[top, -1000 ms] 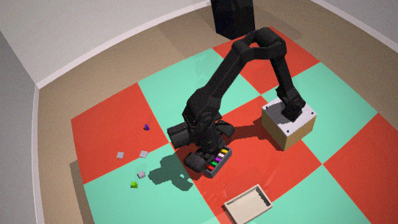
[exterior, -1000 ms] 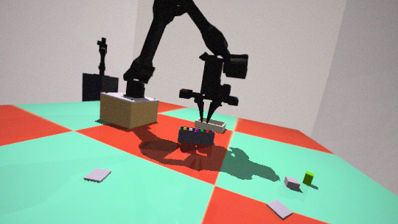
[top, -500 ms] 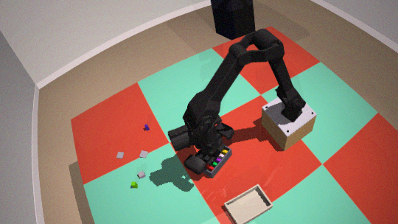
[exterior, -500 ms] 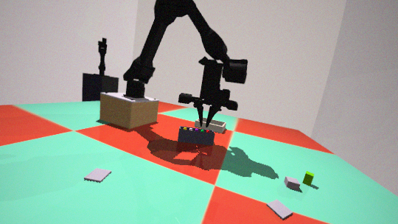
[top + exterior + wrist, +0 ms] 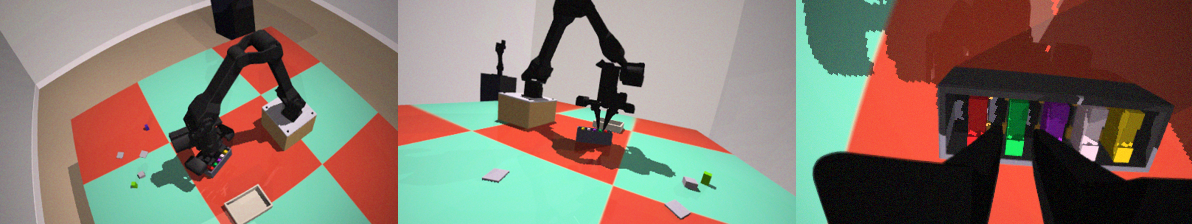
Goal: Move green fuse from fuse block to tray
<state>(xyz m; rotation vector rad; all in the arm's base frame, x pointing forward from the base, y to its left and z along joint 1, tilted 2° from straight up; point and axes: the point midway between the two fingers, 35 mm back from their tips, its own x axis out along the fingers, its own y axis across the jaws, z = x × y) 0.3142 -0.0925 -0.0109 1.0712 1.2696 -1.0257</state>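
Right now the green fuse is 20 mm below my gripper tip. From my gripper tip the other things lie so: grey block: 220 mm ahead, 160 mm to the right, 40 mm below; lime cube: 270 mm ahead, 140 mm to the right, 30 mm below; beige tray: 20 mm ahead, 200 mm to the left, 40 mm below.
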